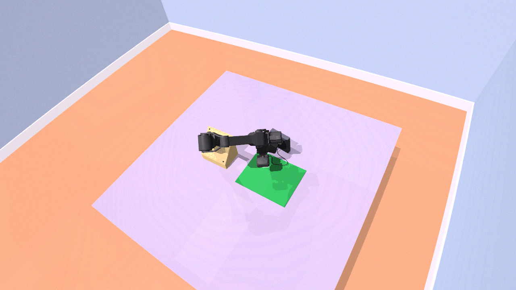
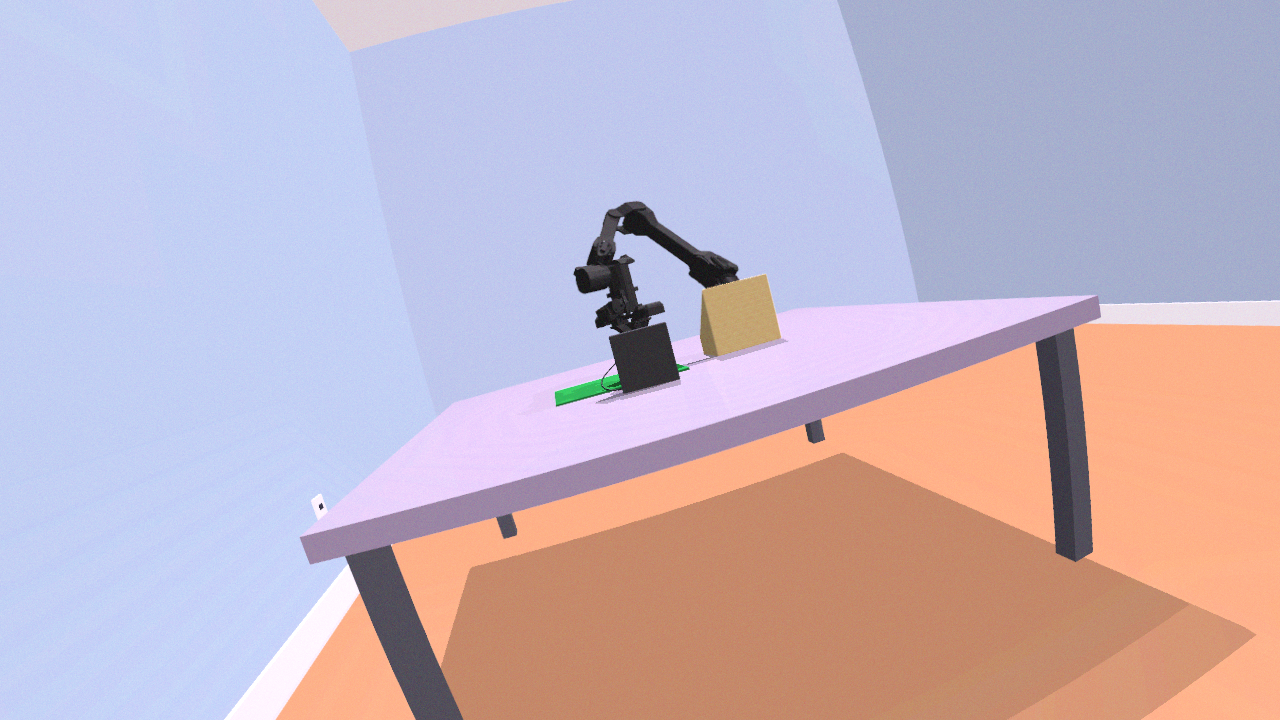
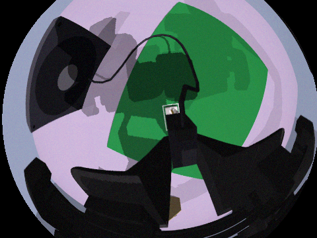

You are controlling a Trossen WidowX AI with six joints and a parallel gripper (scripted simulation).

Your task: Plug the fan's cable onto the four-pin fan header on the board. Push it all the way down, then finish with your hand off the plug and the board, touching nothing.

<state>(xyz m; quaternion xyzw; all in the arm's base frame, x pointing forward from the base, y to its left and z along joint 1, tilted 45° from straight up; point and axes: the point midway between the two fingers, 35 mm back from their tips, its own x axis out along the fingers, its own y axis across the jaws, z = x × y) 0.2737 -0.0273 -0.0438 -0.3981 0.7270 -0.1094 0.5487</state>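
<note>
Now: the green board 80 mm below my gripper tip, 60 mm ahead of it and 50 mm to the right of it. Also, from my gripper tip: black fan plug (10 mm ahead, 10 mm above); then black square fan (140 mm to the left, 30 mm ahead).
</note>
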